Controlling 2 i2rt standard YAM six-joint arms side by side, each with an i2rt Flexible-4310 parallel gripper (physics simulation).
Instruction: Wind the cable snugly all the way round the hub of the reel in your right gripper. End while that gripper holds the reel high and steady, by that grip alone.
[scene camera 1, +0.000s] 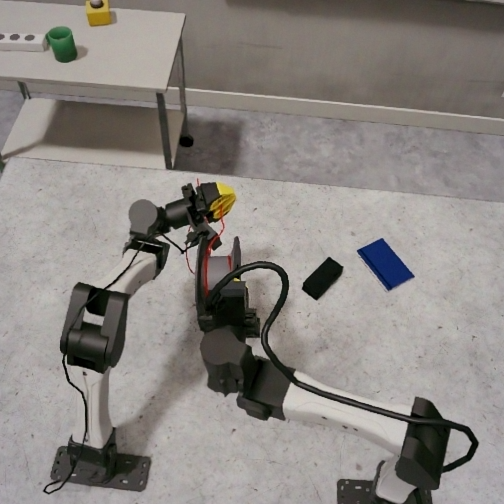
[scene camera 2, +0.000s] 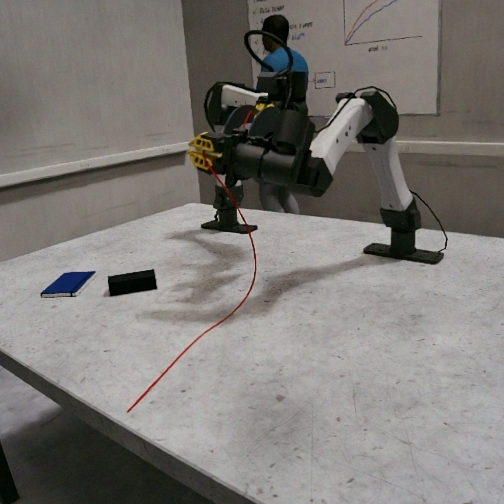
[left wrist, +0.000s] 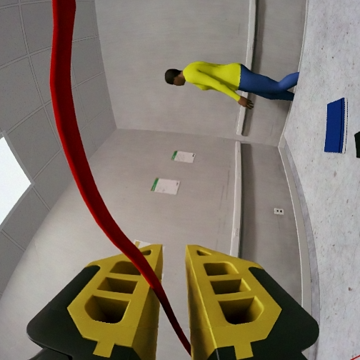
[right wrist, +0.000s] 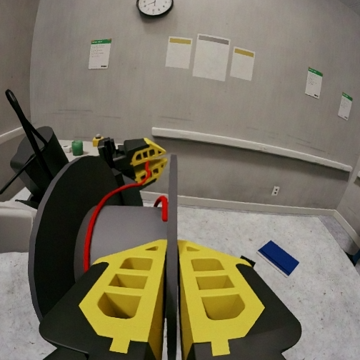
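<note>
My right gripper is shut on the rim of one flange of the reel, holding it above the table. The red cable crosses the hub beside the far flange; a short red hook shows at the near flange. My left gripper is just beyond the reel's far side, its fingers slightly apart. The cable runs loosely into the gap between them; its tail droops to the table near the edge. The hub's underside is hidden.
A black block and a blue notebook lie on the table. A side table with a green cup stands behind. The left wrist passes close to the reel.
</note>
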